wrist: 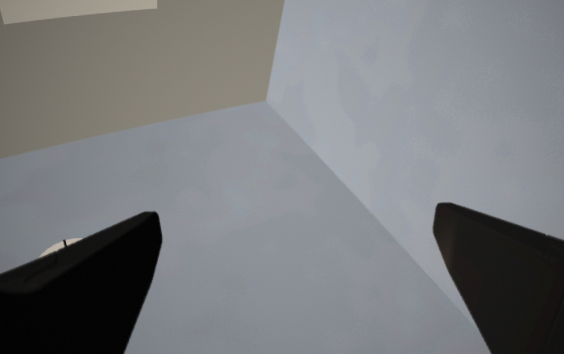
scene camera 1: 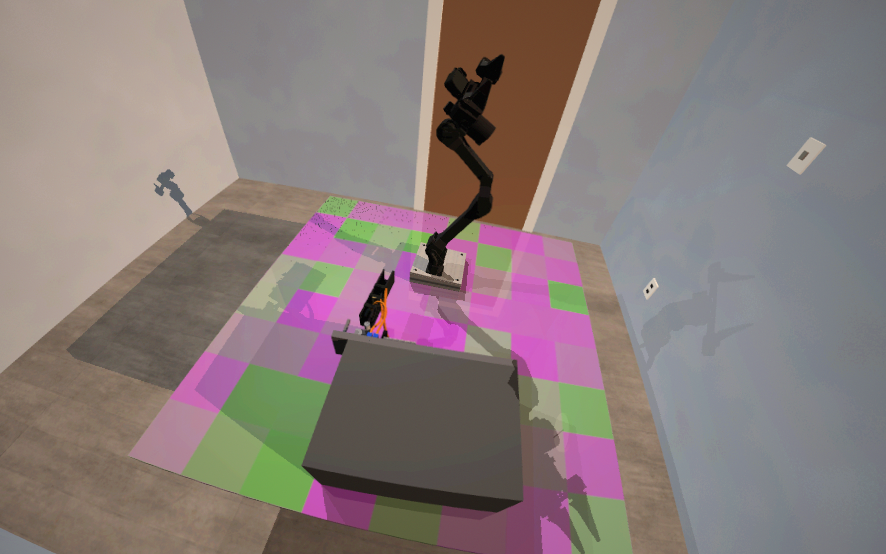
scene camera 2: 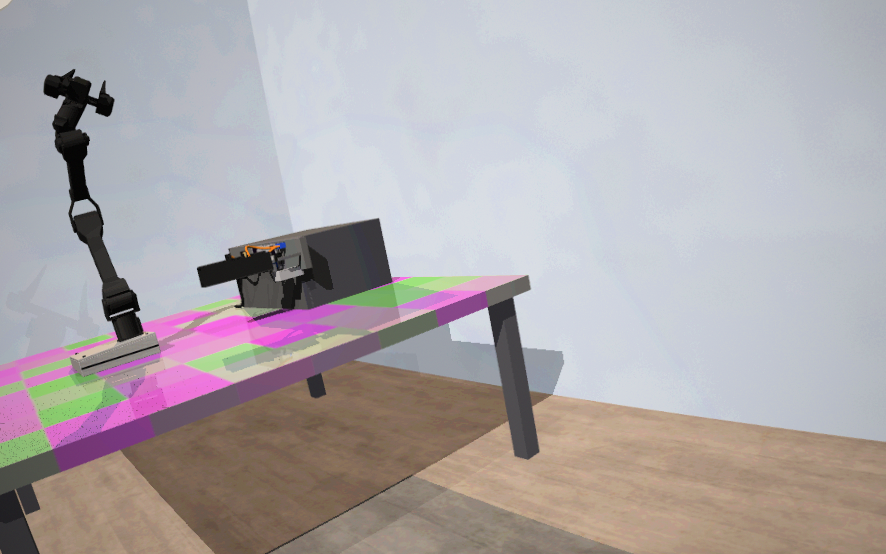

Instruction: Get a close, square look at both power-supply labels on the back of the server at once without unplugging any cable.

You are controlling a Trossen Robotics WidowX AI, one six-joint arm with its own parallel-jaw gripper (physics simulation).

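Pixels of known places: gripper, fingertip midpoint: (wrist: 298, 222) (scene camera 1: 497, 67) (scene camera 2: 89, 75); arm's base at its link origin: (scene camera 1: 434, 269) (scene camera 2: 130, 337).
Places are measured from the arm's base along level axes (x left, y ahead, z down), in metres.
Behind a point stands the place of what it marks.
Observation:
The server is a dark grey box (scene camera 1: 418, 418) {x 0.075, y 0.637, z -0.158 m} (scene camera 2: 349, 254) {x -0.135, y 0.647, z -0.073 m} on the table. Its rear, with small fittings, faces the robot's base. A long black bar-like part (scene camera 1: 372, 305) {x -0.128, y 0.351, z -0.143 m} (scene camera 2: 225, 270) {x -0.149, y 0.257, z -0.119 m} sticks out from the rear on one side. Orange cables (scene camera 1: 384, 307) {x -0.087, y 0.364, z -0.164 m} (scene camera 2: 261, 247) {x -0.082, y 0.399, z -0.152 m} loop near it, beside a blue part (scene camera 2: 281, 245) {x -0.107, y 0.450, z -0.145 m}. The power-supply labels cannot be made out in the scene views, and the server does not show in the wrist view. My gripper (scene camera 1: 482, 63) {x 0.084, y 0.065, z -0.726 m} (scene camera 2: 88, 76) {x 0.084, y 0.065, z -0.726 m} (wrist: 298, 222) {x 0.084, y 0.065, z -0.726 m} is open and empty, raised high above the base, away from the server.
The arm's pale base plate (scene camera 1: 444, 266) {x 0.034, y -0.033, z 0.004 m} (scene camera 2: 117, 352) {x -0.092, y -0.056, z 0.015 m} sits on the pink-and-green table (scene camera 1: 280, 398) {x -0.329, y 0.608, z 0.048 m} (scene camera 2: 408, 297) {x -0.423, y 0.624, z 0.048 m}, behind the server in scene camera 1. A brown door (scene camera 1: 516, 84) stands behind the arm. A wall (scene camera 1: 771, 274) with an outlet (scene camera 1: 650, 288) is on the right. The wrist view shows walls and ceiling (wrist: 125, 70).

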